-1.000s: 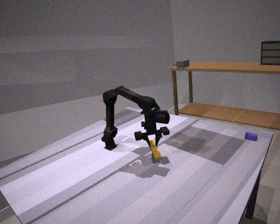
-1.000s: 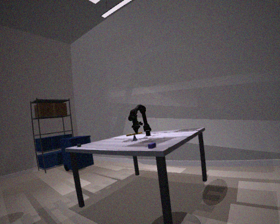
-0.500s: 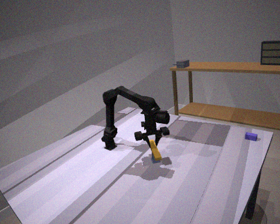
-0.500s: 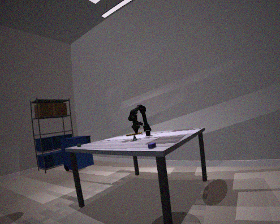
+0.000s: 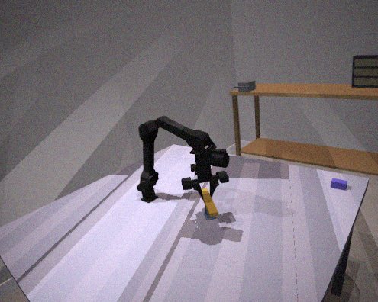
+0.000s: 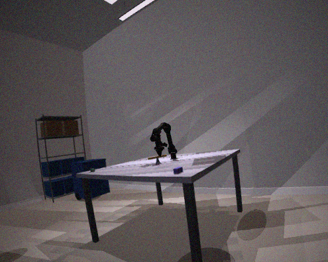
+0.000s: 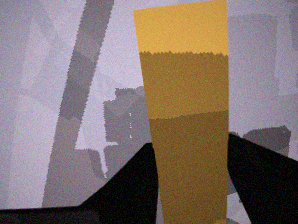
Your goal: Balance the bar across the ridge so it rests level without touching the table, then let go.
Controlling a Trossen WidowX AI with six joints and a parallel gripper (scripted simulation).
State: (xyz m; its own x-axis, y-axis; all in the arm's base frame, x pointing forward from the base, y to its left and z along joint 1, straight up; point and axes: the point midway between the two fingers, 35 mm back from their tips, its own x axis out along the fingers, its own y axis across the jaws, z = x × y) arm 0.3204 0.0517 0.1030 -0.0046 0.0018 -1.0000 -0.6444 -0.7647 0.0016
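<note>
My gripper tip is 2 cm to the left of the yellow bar and 2 cm short of it. From my gripper tip the other things lie so: purple block (45 cm to the left, 42 cm ahead, 5 cm below); green cube (55 cm to the right, 42 cm ahead, 5 cm below).
</note>
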